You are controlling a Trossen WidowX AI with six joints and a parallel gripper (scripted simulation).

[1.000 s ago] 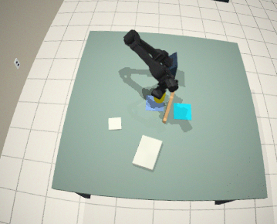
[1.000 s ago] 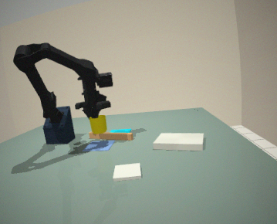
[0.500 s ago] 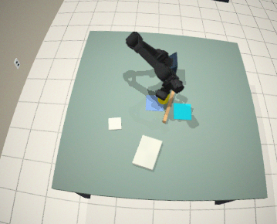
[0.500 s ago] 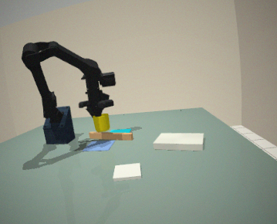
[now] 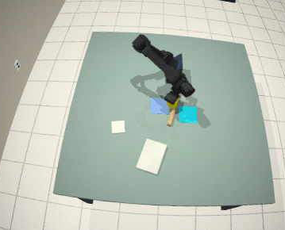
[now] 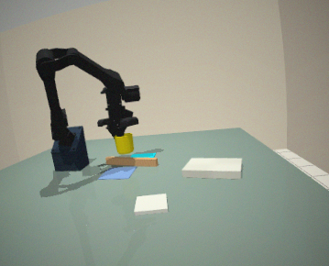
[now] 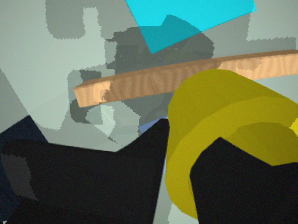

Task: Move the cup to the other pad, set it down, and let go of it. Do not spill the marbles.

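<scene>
The cyan pad lies 4 cm ahead of my gripper tip, 10 cm to the left of it and 10 cm below it. Round my gripper tip: wooden bar: 3 cm ahead, 1 cm to the left, 9 cm below; cup: 2 cm ahead, 1 cm to the right; blue pad: 2 cm ahead, 9 cm to the right, 10 cm below.
</scene>
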